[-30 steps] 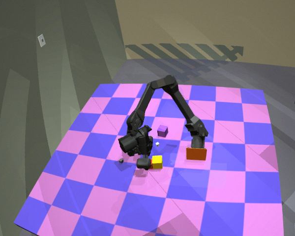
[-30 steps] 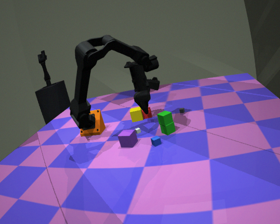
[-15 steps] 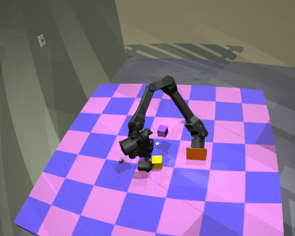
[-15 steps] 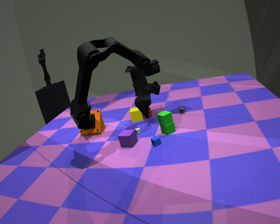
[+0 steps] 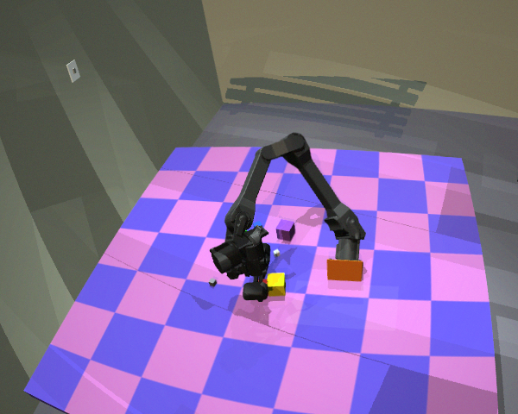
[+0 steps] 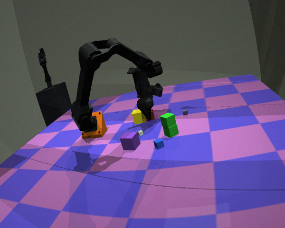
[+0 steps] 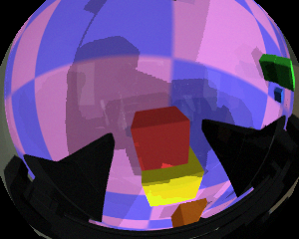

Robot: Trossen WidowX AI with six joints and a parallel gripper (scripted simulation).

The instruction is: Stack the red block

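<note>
Now: gripper tip 4 cm past the yellow cube, 1 cm to the left of it and 1 cm below it. Also, from my gripper tip: red block: 1 cm above; then purple cube: 23 cm to the right, 3 cm behind, 1 cm above; then small blue cube: 26 cm to the right, 6 cm ahead.
</note>
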